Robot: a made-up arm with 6 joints.
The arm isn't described. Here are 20 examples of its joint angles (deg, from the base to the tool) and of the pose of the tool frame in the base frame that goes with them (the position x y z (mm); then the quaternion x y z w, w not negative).
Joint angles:
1: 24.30 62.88 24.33 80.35 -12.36 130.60
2: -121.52 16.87 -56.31 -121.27 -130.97 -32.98
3: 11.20 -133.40 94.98 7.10 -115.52 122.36
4: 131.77 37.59 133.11 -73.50 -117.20 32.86
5: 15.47 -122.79 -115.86 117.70 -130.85 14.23
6: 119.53 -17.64 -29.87 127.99 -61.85 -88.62
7: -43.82 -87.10 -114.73 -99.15 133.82 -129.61
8: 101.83 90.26 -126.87 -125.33 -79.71 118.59
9: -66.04 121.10 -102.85 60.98 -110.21 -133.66
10: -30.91 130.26 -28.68 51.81 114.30 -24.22
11: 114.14 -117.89 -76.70 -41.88 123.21 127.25
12: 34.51 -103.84 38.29 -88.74 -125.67 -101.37
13: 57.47 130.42 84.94 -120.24 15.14 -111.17
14: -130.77 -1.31 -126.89 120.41 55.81 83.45
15: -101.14 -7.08 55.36 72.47 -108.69 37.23
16: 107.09 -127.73 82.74 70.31 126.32 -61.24
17: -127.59 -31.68 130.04 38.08 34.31 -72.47
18: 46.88 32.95 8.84 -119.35 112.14 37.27
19: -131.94 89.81 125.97 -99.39 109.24 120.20
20: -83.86 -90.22 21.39 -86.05 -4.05 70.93
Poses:
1: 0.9 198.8 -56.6 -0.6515 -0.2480 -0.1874 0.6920
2: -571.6 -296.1 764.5 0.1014 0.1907 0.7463 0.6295
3: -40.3 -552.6 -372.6 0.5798 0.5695 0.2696 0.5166
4: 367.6 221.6 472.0 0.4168 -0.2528 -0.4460 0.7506
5: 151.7 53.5 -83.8 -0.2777 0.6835 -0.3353 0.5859
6: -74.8 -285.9 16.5 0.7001 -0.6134 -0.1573 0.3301
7: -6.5 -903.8 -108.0 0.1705 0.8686 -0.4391 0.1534
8: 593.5 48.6 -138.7 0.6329 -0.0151 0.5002 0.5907
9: -713.5 -14.5 -470.7 0.3838 -0.7376 -0.0836 0.5492
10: 224.5 -171.0 -518.2 0.8645 -0.0757 0.4962 0.0273
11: 136.9 -168.4 403.9 -0.5052 0.5610 -0.1347 0.6418
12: 361.2 -926.9 10.3 0.2883 0.6256 -0.6537 0.3132
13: 109.1 443.0 408.5 -0.2407 -0.2126 -0.7986 0.5091
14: -382.1 -161.1 513.5 0.5409 -0.1839 -0.6134 0.5453
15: -466.3 16.2 338.3 0.4539 0.0577 -0.6041 0.6524
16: 761.2 -67.9 174.5 -0.0559 0.7888 0.1467 0.5943
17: 229.2 -163.1 364.5 -0.7125 -0.1100 -0.6923 0.0303
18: 650.5 129.2 -29.4 0.0735 0.0983 -0.7378 0.6637
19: -214.0 192.5 522.6 0.4375 0.3652 -0.7607 0.3107
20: -322.3 -325.6 32.2 -0.4593 0.4939 0.6490 0.3520
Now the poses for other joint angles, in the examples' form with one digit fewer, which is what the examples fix.
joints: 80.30 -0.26 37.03 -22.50 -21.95 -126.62
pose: 918 285 -255 0.620 0.504 0.600 0.041
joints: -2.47 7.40 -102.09 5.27 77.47 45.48
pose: -9 -416 -318 0.669 0.158 -0.689 0.229
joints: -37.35 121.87 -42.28 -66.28 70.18 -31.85
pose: 397 327 -222 0.340 0.804 0.383 0.302
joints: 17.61 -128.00 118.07 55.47 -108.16 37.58
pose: -199 -244 -70 0.086 0.084 0.181 0.976
